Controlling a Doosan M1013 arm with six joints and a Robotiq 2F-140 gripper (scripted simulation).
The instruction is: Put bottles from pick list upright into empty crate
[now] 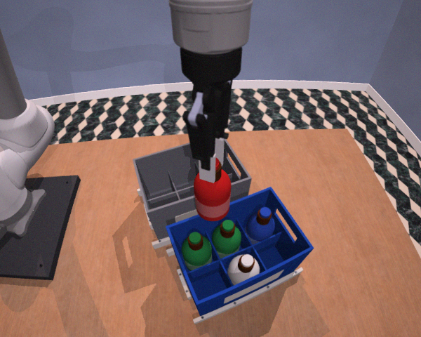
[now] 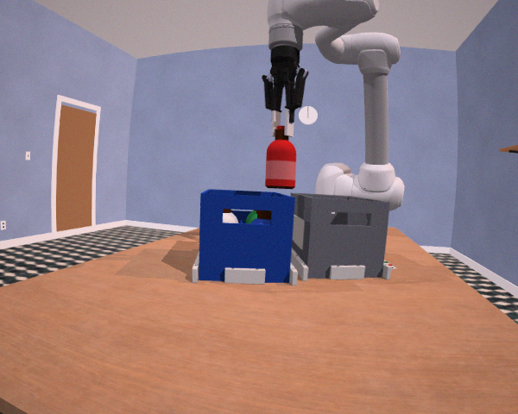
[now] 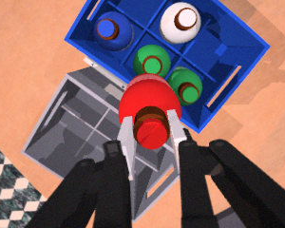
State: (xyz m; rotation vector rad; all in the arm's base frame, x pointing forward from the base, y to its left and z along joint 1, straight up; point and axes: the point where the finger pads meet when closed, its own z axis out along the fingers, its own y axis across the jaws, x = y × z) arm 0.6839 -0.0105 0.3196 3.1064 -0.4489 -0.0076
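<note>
My hand is 80 mm above the red bottle. From my hand the other things lie so: blue crate: 60 mm ahead, 60 mm to the right, 270 mm below; green bottle: 40 mm ahead, 20 mm to the right, 260 mm below; blue bottle: 130 mm ahead, 20 mm to the left, 260 mm below.
</note>
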